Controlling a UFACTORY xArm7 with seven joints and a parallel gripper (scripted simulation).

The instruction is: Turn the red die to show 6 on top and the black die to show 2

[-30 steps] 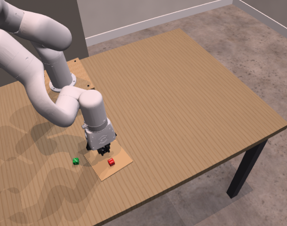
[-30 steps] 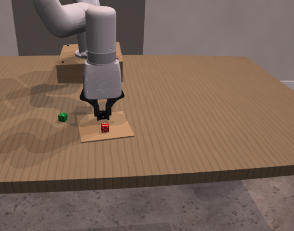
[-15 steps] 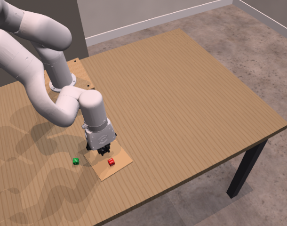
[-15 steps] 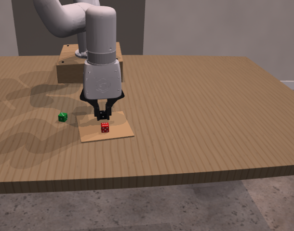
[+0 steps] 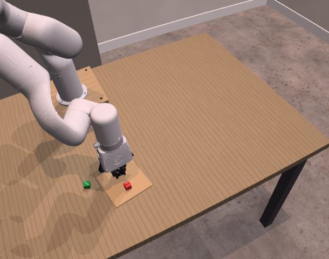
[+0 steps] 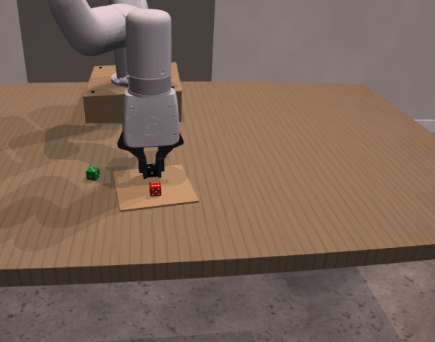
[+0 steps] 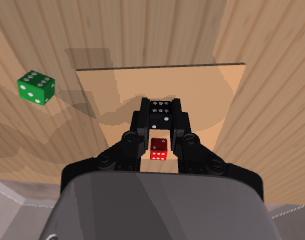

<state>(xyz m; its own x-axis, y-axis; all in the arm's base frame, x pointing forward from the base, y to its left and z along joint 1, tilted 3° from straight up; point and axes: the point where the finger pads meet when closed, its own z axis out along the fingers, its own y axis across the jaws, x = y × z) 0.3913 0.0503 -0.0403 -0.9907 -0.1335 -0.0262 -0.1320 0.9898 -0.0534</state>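
My gripper is now 1 cm above the black die. Also, from my hand: red die (6 cm ahead, 1 cm to the left, 2 cm below); tan mat (3 cm ahead, 3 cm below); green die (1 cm behind, 11 cm to the right, 2 cm below).
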